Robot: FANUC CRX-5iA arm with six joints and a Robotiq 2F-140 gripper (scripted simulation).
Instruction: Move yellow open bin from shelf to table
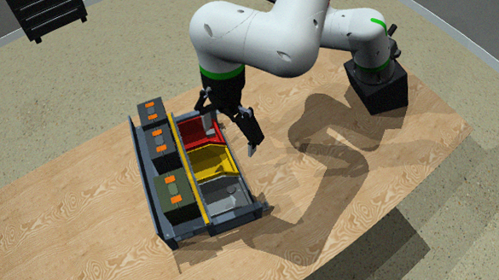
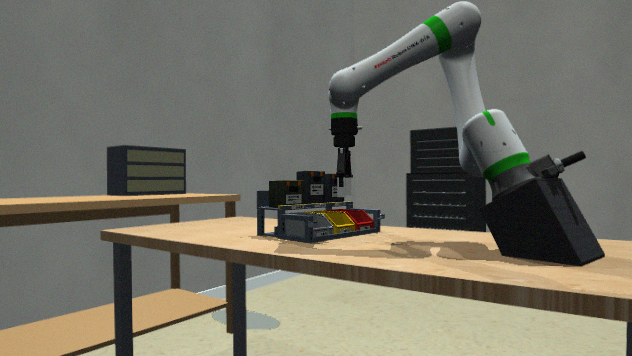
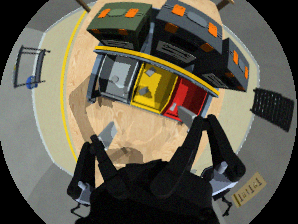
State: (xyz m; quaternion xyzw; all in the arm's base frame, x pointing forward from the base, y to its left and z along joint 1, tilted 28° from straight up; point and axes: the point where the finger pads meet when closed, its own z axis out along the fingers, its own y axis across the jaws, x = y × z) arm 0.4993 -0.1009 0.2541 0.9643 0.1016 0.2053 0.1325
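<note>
My hand is 11 cm above the yellow open bin, 7 cm short of it and 3 cm to the left of it. The rest, counted from my hand: red bin 13 cm to the right, 11 cm below, 3 cm ahead; yellow rail 12 cm ahead, 5 cm to the right, 4 cm below; grey bin 12 cm ahead, 11 cm below, 7 cm to the left.
</note>
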